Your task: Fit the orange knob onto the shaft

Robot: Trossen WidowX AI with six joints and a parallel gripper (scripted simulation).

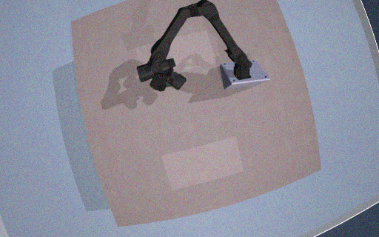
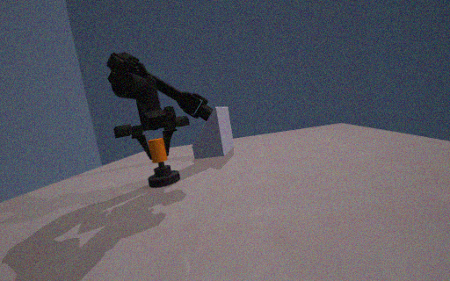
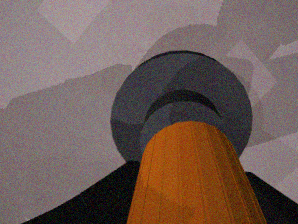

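The orange knob lies 2 cm above my gripper tip. From my gripper tip the other things lie so: dark pedestal (4 cm below).
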